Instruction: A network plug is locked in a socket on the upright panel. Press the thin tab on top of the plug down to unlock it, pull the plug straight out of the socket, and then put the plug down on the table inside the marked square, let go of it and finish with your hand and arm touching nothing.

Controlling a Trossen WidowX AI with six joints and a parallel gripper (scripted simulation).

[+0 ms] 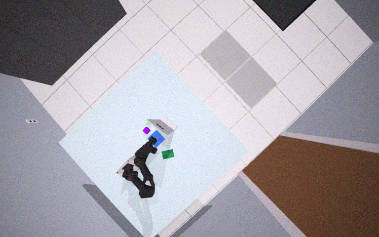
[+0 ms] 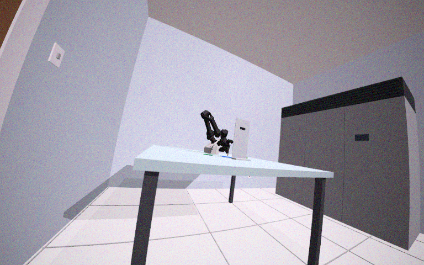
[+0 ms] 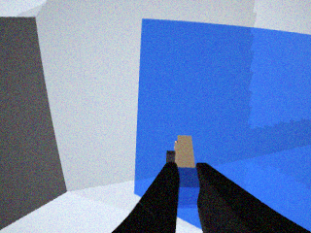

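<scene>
My gripper tip is 30 mm above the blue marked square and 10 mm past it. Also, from my gripper tip: light green cube: 160 mm to the left, 60 mm ahead, 20 mm below; then purple cube: 120 mm to the left, 20 mm below, 10 mm behind; then dark green flat patch: 180 mm to the right, 30 mm below, 30 mm behind.
</scene>
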